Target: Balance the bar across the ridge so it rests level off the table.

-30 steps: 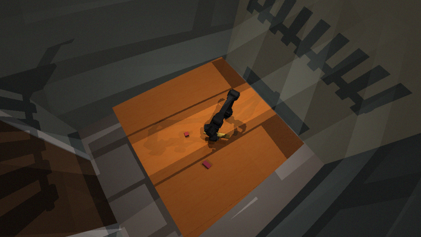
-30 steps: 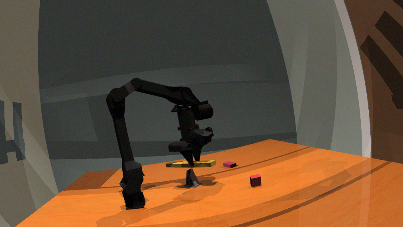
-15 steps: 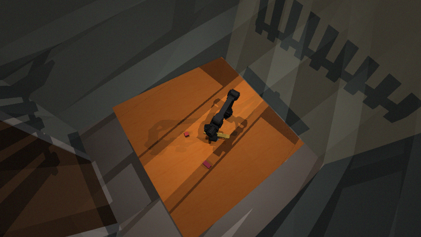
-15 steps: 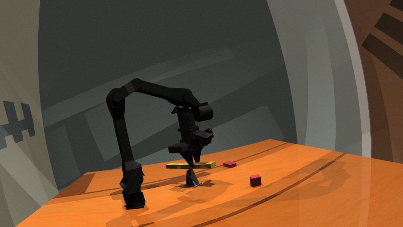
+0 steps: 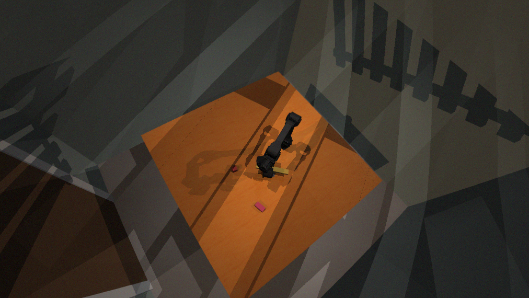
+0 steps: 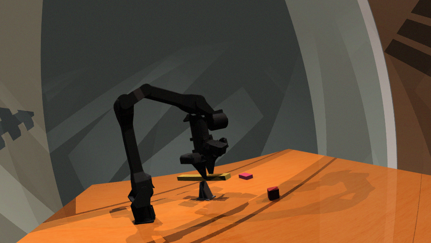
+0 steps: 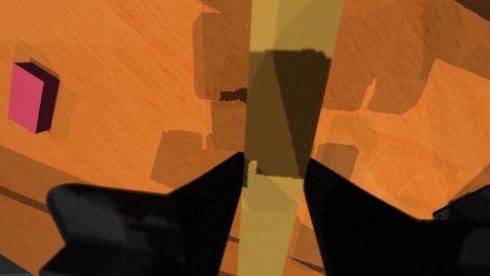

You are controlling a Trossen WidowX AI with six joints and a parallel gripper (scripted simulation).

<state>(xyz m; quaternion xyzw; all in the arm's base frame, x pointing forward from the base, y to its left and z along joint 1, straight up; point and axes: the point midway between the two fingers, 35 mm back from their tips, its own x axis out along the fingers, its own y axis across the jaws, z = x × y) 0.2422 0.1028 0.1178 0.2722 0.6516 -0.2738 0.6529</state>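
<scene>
Right now the yellow bar is 2 cm to the left of my gripper tip and 2 cm behind it. Round my gripper tip: flat pink block: 18 cm ahead, 17 cm to the left, 8 cm below; red cube: 18 cm ahead, 14 cm to the right, 7 cm below.
</scene>
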